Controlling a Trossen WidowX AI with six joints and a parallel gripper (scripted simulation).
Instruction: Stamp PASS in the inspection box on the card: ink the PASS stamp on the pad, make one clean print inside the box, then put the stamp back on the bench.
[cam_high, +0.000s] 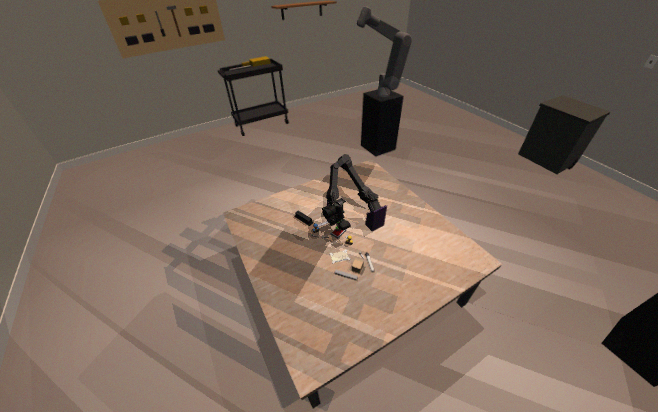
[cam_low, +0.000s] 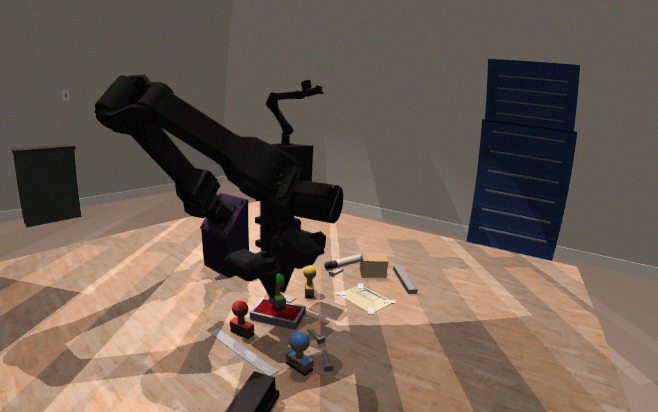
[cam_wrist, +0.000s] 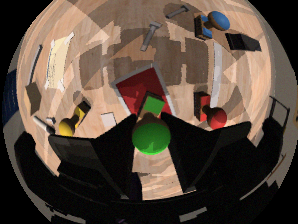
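Right now my gripper tip is 4 cm above the red ink pad. Round my gripper tip: yellow-knobbed stamp (1 cm behind, 11 cm to the left, 3 cm below); then green-knobbed stamp (right at my gripper tip); then red-knobbed stamp (1 cm behind, 8 cm to the right, 3 cm below).
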